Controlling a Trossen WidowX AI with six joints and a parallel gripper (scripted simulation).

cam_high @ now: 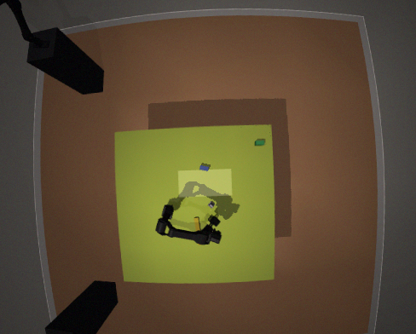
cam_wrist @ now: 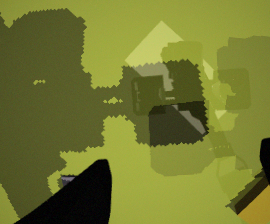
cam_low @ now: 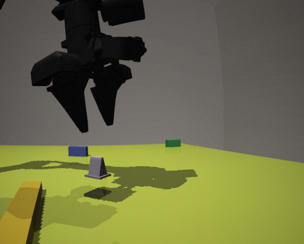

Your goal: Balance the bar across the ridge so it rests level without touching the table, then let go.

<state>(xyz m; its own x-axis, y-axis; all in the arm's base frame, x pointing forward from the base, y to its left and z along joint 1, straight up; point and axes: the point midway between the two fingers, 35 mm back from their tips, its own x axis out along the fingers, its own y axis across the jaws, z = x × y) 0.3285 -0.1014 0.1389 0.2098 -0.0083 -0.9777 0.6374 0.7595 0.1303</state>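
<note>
Now: gripper tip 11 cm past the yellow bar, 10 cm above it and 8 cm to the left of it. Round my gripper tip: blue block: 42 cm to the left, 9 cm below, 4 cm behind; green block: 60 cm to the left, 40 cm ahead, 9 cm below.
</note>
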